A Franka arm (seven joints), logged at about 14 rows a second.
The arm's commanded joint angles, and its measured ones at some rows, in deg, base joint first. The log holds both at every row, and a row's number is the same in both.
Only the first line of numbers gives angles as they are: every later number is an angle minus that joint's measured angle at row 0.
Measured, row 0:
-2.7 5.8 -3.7 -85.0 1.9 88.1 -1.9
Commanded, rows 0 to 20:
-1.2 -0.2 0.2 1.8 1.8 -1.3 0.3
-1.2 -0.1 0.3 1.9 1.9 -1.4 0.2
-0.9 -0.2 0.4 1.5 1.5 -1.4 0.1
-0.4 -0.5 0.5 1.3 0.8 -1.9 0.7
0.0 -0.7 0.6 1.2 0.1 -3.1 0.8
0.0 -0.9 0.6 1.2 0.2 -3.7 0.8
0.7 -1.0 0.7 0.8 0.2 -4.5 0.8
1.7 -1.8 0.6 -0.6 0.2 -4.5 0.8
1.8 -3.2 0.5 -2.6 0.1 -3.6 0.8
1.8 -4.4 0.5 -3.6 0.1 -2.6 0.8
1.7 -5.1 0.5 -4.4 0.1 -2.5 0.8
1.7 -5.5 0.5 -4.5 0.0 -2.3 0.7
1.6 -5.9 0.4 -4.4 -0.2 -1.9 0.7
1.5 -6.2 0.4 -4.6 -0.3 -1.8 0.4
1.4 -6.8 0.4 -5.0 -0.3 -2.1 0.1
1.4 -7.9 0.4 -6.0 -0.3 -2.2 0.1
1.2 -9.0 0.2 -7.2 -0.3 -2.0 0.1
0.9 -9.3 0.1 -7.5 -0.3 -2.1 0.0
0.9 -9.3 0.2 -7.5 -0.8 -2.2 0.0
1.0 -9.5 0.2 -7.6 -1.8 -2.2 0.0
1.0 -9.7 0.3 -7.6 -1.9 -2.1 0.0
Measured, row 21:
1.4 -7.8 -0.1 -5.7 -0.8 -3.0 0.1
